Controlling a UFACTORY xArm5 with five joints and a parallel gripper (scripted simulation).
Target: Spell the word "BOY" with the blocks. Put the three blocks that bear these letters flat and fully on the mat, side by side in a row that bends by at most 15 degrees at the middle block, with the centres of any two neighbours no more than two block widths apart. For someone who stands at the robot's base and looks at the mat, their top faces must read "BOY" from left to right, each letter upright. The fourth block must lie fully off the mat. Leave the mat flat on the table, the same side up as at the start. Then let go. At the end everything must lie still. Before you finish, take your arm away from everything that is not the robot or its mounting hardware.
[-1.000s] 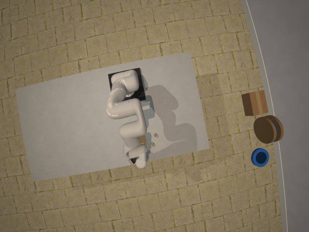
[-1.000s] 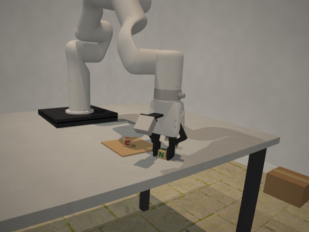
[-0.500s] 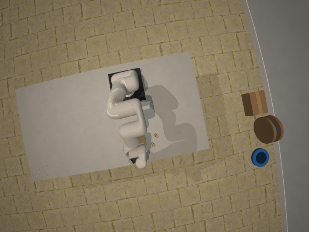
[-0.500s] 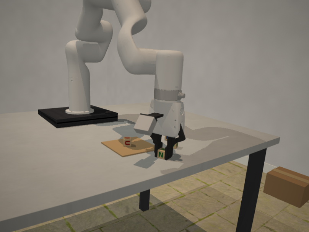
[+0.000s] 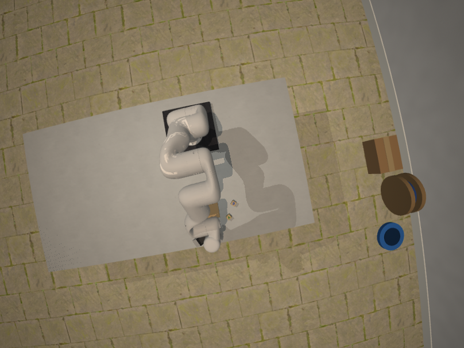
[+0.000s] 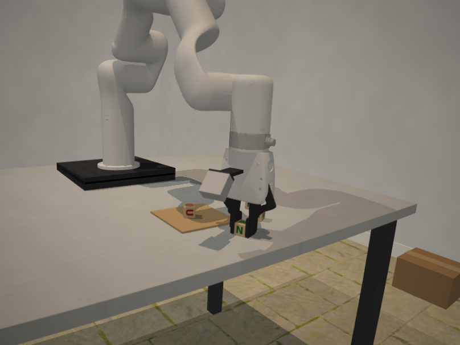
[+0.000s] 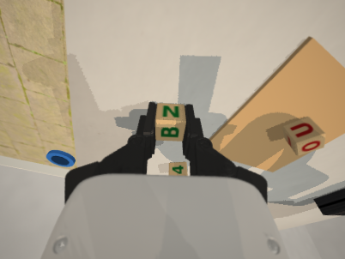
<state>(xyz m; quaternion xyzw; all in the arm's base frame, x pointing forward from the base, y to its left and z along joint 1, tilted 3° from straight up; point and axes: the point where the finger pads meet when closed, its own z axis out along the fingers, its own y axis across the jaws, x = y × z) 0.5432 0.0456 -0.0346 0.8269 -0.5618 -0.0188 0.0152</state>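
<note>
My gripper is now 13 cm past the tan mat, 4 cm to the left of it and 2 cm above it.
</note>
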